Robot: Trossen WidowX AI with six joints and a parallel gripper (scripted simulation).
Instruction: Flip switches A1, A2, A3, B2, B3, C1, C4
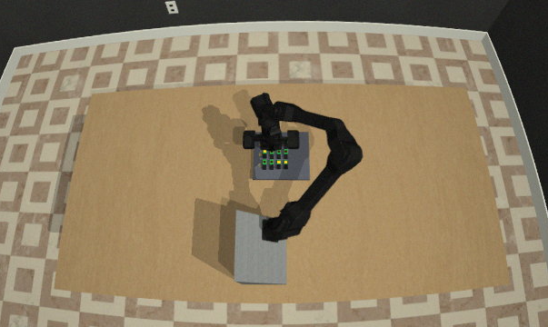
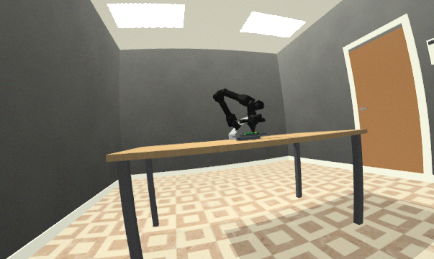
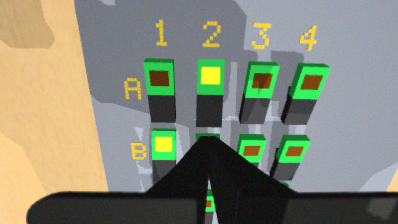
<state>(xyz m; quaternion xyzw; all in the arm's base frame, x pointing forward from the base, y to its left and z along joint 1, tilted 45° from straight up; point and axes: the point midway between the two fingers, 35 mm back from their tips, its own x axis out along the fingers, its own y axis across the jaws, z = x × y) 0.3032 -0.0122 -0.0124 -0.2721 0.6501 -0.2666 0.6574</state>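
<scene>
Right now the switch B2 is 10 mm behind my hand and 40 mm below it. The rest, counted from my hand: switch B1: 10 mm behind, 20 mm to the left, 40 mm below; switch A2: 30 mm ahead, 40 mm below; switch B3: 10 mm behind, 20 mm to the right, 40 mm below.
</scene>
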